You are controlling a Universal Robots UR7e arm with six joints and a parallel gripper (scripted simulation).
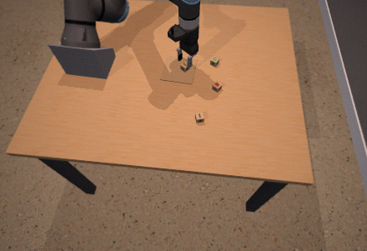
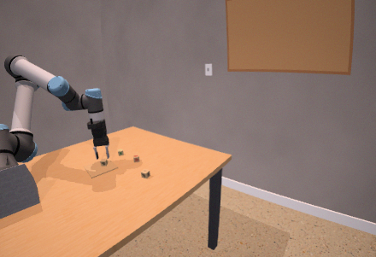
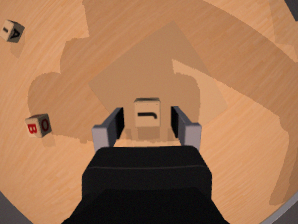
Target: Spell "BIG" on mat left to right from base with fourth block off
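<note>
The tan mat lies 30 mm behind my hand and 60 mm below it. Also, from my hand: B block (150 mm ahead, 90 mm to the right, 40 mm below).
</note>
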